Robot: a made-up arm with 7 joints. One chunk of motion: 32 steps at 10 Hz.
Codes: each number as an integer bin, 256 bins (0 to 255) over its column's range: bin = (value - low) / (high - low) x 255, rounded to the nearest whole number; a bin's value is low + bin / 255 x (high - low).
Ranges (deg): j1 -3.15..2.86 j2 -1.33..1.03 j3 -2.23..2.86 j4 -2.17..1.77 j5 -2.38..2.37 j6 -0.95..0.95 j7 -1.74..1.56
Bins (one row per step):
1: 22 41 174 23 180 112 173
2: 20 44 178 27 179 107 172
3: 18 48 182 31 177 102 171
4: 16 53 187 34 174 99 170
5: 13 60 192 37 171 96 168
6: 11 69 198 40 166 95 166
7: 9 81 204 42 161 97 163
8: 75 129 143 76 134 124 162
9: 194 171 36 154 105 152 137
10: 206 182 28 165 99 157 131
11: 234 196 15 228 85 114 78
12: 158 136 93 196 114 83 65
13: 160 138 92 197 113 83 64
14: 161 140 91 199 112 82 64
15: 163 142 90 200 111 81 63
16: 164 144 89 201 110 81 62
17: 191 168 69 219 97 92 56
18: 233 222 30 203 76 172 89
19: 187 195 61 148 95 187 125
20: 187 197 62 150 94 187 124
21: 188 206 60 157 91 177 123
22: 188 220 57 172 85 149 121
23: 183 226 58 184 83 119 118
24: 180 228 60 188 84 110 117
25: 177 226 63 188 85 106 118
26: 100 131 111 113 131 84 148
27: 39 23 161 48 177 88 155
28: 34 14 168 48 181 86 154
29: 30 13 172 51 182 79 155
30: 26 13 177 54 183 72 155
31: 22 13 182 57 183 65 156
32: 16 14 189 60 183 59 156
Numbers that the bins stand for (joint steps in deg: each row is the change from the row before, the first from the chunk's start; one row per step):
1: -2.631 -0.951 1.243 -1.815 0.973 -0.115 0.499
2: -2.679 -0.923 1.323 -1.753 0.954 -0.153 0.486
3: -2.726 -0.886 1.403 -1.691 0.917 -0.190 0.473
4: -2.773 -0.839 1.503 -1.645 0.861 -0.212 0.460
5: -2.844 -0.775 1.602 -1.598 0.805 -0.235 0.434
6: -2.891 -0.691 1.722 -1.552 0.712 -0.242 0.408
7: -2.938 -0.580 1.842 -1.521 0.619 -0.227 0.369
8: -1.382 -0.136 0.624 -0.996 0.116 -0.026 0.356
9: 1.422 0.253 -1.511 0.209 -0.424 0.183 0.033
10: 1.705 0.354 -1.671 0.379 -0.536 0.220 -0.045
11: 2.365 0.484 -1.931 1.353 -0.797 -0.101 -0.731
12: 0.574 -0.071 -0.374 0.858 -0.256 -0.332 -0.899
13: 0.621 -0.053 -0.394 0.874 -0.275 -0.332 -0.912
14: 0.645 -0.034 -0.414 0.905 -0.294 -0.339 -0.912
15: 0.692 -0.016 -0.434 0.920 -0.312 -0.346 -0.925
16: 0.715 0.003 -0.453 0.936 -0.331 -0.346 -0.938
17: 1.352 0.225 -0.853 1.214 -0.573 -0.265 -1.015
18: 2.341 0.725 -1.631 0.967 -0.964 0.332 -0.588
19: 1.257 0.475 -1.012 0.117 -0.610 0.443 -0.122
20: 1.257 0.493 -0.992 0.148 -0.629 0.443 -0.135
21: 1.281 0.577 -1.032 0.256 -0.685 0.369 -0.148
22: 1.281 0.706 -1.092 0.488 -0.797 0.160 -0.174
23: 1.163 0.762 -1.072 0.673 -0.834 -0.063 -0.213
24: 1.092 0.780 -1.032 0.735 -0.815 -0.130 -0.226
25: 1.022 0.762 -0.972 0.735 -0.797 -0.160 -0.213
26: -0.793 -0.118 -0.014 -0.424 0.060 -0.324 0.175
27: -2.231 -1.117 0.984 -1.428 0.917 -0.294 0.266
28: -2.349 -1.200 1.123 -1.428 0.992 -0.309 0.253
29: -2.443 -1.210 1.203 -1.382 1.010 -0.361 0.266
30: -2.537 -1.210 1.303 -1.336 1.029 -0.414 0.266
31: -2.631 -1.210 1.403 -1.289 1.029 -0.466 0.279
32: -2.773 -1.200 1.543 -1.243 1.029 -0.510 0.279

